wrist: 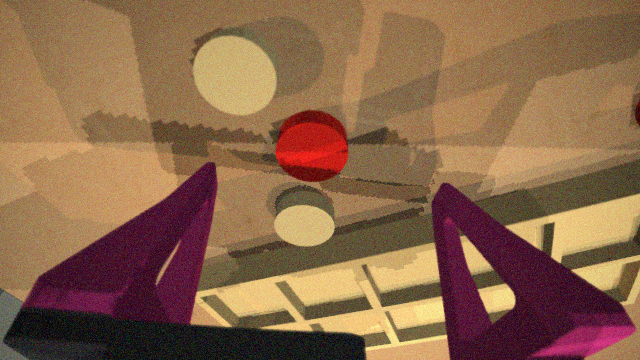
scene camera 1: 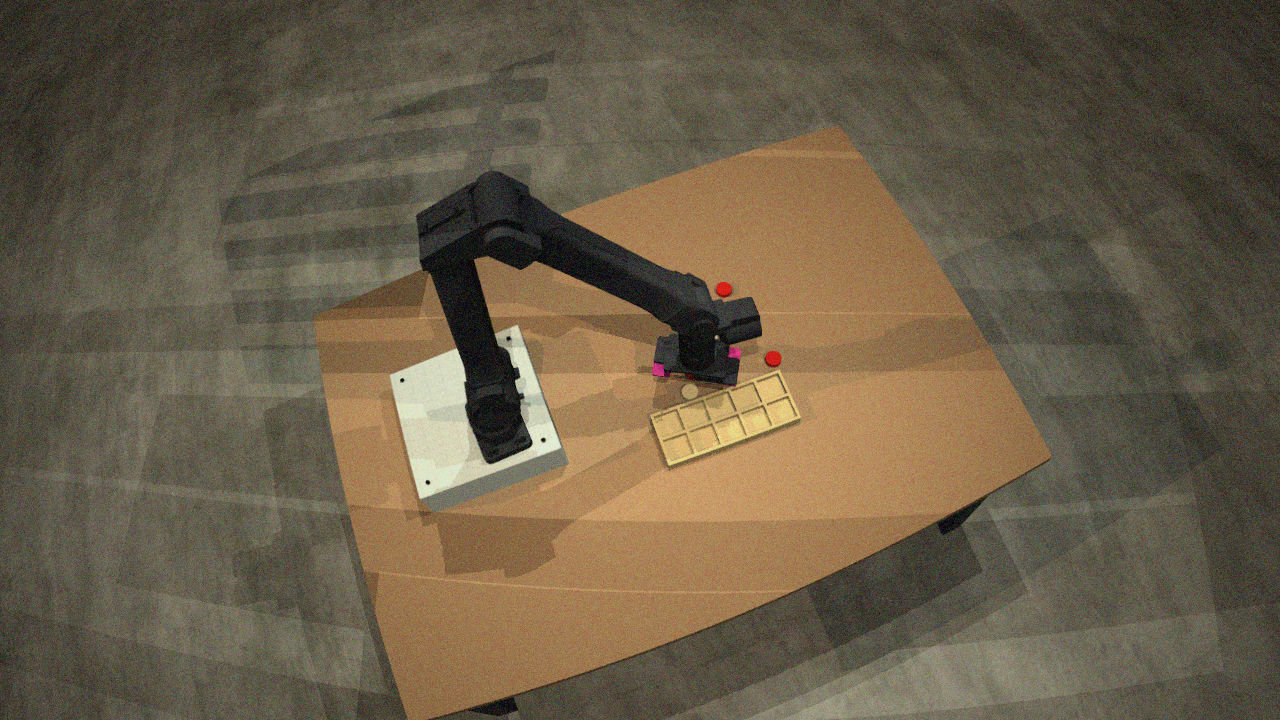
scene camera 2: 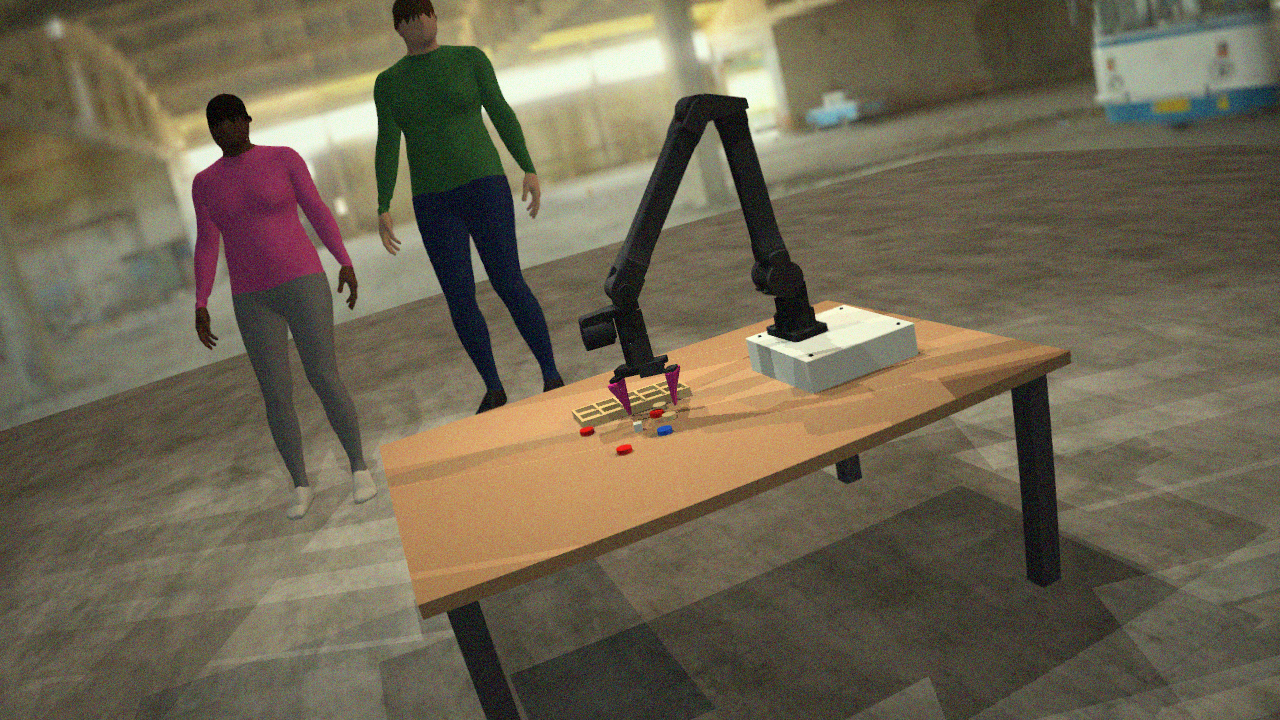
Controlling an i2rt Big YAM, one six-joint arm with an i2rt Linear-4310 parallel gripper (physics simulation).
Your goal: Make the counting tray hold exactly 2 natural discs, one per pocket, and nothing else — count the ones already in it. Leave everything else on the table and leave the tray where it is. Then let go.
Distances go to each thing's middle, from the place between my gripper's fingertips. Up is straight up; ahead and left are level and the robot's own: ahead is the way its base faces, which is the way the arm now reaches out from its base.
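Relative to the counting tray (scene camera 1: 687,432), my hand is 1 cm short of it and 9 cm to the left of it.
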